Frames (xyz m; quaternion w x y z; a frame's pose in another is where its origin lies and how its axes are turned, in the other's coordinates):
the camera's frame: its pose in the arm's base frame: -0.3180 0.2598 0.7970 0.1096 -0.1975 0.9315 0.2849
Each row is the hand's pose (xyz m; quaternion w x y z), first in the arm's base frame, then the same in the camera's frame.
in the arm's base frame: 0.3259 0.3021 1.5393 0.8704 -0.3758 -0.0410 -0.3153
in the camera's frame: -0.8262 0.1169 -0.5206 0.0416 0.4128 -0.6460 -0.6408
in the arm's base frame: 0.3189 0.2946 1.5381 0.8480 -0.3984 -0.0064 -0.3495
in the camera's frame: -0.8173 0.1136 -0.5246 0.0661 0.4476 -0.6081 -0.6523
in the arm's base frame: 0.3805 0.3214 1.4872 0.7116 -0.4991 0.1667 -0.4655
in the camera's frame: -0.8647 0.0826 -0.4622 0.1992 0.5670 -0.4105 -0.6858
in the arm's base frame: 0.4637 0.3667 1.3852 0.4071 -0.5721 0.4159 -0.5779
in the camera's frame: -0.9209 0.0315 -0.3455 0.3804 0.6746 -0.0565 -0.6301
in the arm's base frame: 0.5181 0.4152 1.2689 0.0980 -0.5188 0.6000 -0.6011
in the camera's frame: -0.9477 -0.0118 -0.2181 0.5009 0.6934 0.2410 -0.4586
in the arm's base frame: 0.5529 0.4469 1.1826 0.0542 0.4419 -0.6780 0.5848
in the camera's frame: -0.9613 -0.0448 -0.1265 0.5463 0.6788 0.3662 -0.3264
